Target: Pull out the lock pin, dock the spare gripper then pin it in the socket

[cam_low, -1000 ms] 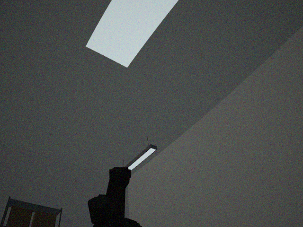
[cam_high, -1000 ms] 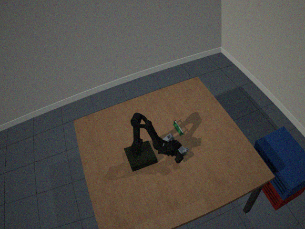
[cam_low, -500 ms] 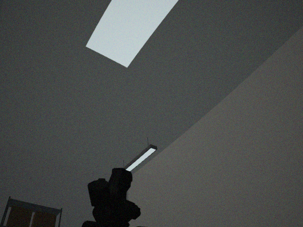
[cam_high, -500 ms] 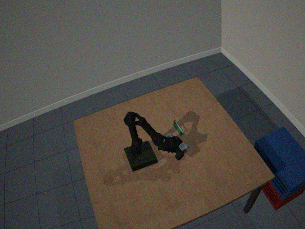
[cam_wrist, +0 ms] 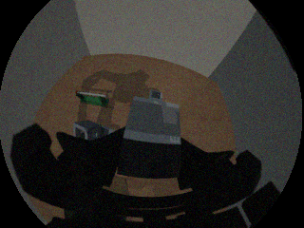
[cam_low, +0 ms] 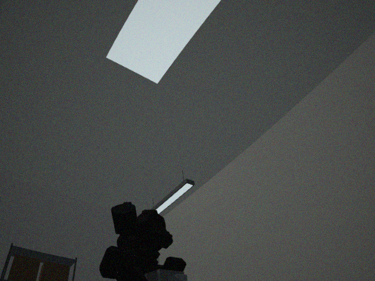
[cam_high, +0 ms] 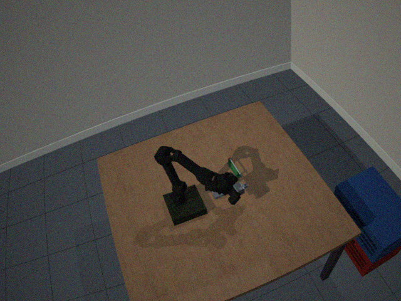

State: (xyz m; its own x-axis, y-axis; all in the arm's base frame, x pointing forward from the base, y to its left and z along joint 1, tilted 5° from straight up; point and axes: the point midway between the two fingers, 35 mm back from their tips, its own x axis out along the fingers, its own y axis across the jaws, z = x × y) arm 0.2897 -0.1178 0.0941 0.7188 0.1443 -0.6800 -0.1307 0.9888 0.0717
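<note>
My gripper tip is now 5 cm past the grey mount, 12 cm to the right of it and 6 cm above it. Also, from my gripper tip: spare gripper: 1 cm above; green pin cradle: 7 cm ahead, 24 cm to the left, 9 cm below.
</note>
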